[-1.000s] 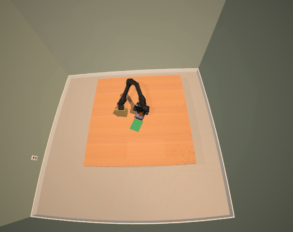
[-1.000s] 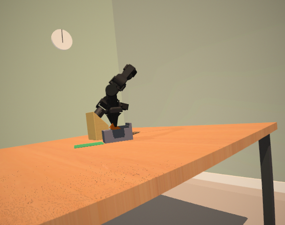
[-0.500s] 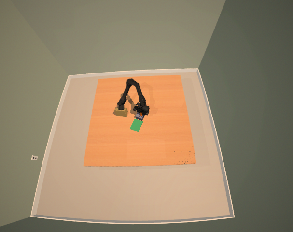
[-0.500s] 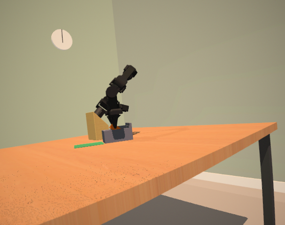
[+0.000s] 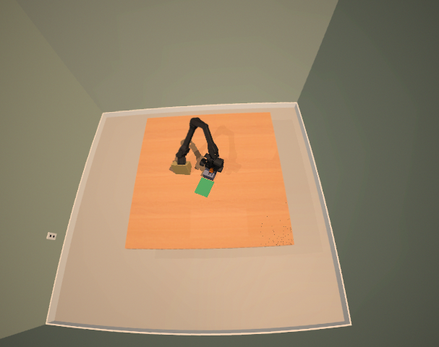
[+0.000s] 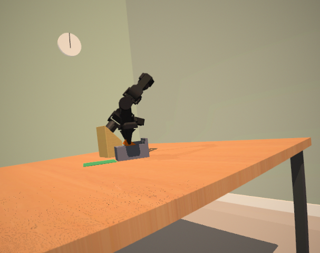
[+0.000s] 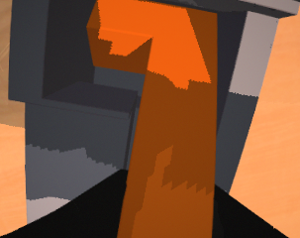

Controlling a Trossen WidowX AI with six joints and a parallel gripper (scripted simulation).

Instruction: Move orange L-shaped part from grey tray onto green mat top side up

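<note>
Right now my gripper tip is 80 mm past the green mat, 120 mm to the left of it and 80 mm above it. Round my gripper tip: orange L-shaped part 40 mm to the left, 30 mm below.
</note>
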